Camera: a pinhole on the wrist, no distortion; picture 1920 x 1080 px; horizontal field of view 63.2 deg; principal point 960.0 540.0 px. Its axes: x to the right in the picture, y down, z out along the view. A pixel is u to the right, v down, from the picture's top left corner.
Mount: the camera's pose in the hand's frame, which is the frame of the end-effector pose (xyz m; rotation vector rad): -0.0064 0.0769 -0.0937 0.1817 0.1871 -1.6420
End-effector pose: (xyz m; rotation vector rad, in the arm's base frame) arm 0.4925 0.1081 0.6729 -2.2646 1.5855 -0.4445
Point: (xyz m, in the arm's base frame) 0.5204 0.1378 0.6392
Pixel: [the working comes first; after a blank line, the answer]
In the camera's frame: 0.0611 -0.0088 0.1571

1566.7 452.9
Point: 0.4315 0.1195 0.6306
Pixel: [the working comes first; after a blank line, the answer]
In the camera's frame: -0.0118 -0.0273 0.1056

784.9 136.4
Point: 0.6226 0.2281 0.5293
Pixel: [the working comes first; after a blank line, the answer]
In the camera's frame: 0.0941 -0.0635 0.3201

1418.9 230.3
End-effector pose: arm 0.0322 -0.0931 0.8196 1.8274 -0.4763 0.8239
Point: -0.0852 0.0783 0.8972
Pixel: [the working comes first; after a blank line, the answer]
In the camera's frame: 0.0446 -0.0062 -0.1121

behind the camera
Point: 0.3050 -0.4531 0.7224
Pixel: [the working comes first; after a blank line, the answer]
In the camera's frame: 0.0410 0.1114 0.5597

1074.4 850.5
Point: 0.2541 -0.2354 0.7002
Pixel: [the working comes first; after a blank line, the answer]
In the camera's frame: 0.1570 0.0795 0.3700

1622.1 875.2
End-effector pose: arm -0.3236 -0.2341 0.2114 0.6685 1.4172 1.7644
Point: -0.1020 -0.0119 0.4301
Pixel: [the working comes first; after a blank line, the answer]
In the camera's frame: -0.1666 0.0373 0.4213

343.0 678.3
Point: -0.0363 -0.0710 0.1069
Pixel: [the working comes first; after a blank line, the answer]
In the camera's frame: 0.1658 -0.0028 0.4360

1553.2 530.1
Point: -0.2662 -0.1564 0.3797
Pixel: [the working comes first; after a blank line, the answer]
In the camera's frame: -0.1169 0.0189 0.2032

62.5 684.8
